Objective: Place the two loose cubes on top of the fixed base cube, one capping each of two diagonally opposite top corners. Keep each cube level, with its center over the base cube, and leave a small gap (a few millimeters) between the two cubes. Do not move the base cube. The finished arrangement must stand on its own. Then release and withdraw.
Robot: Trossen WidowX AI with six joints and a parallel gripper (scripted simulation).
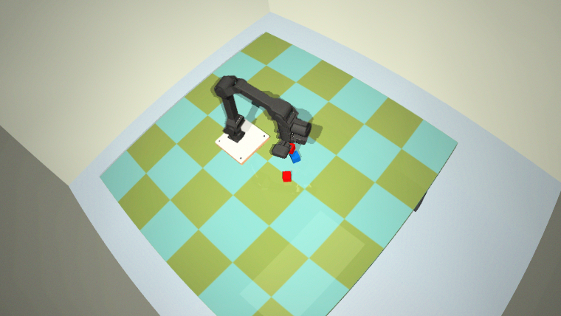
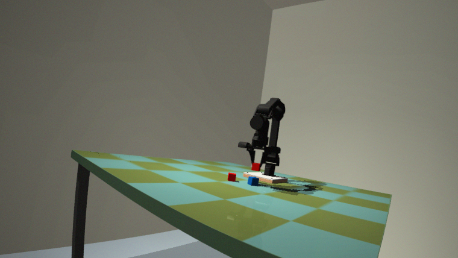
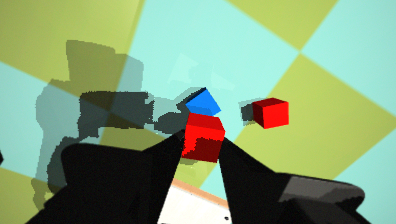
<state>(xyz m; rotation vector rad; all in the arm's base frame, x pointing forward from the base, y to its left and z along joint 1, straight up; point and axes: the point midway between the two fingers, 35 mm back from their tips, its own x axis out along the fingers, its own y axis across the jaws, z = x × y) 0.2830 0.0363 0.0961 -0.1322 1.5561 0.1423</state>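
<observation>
My gripper tip is 70 mm above the blue cube and 20 mm short of it.
</observation>
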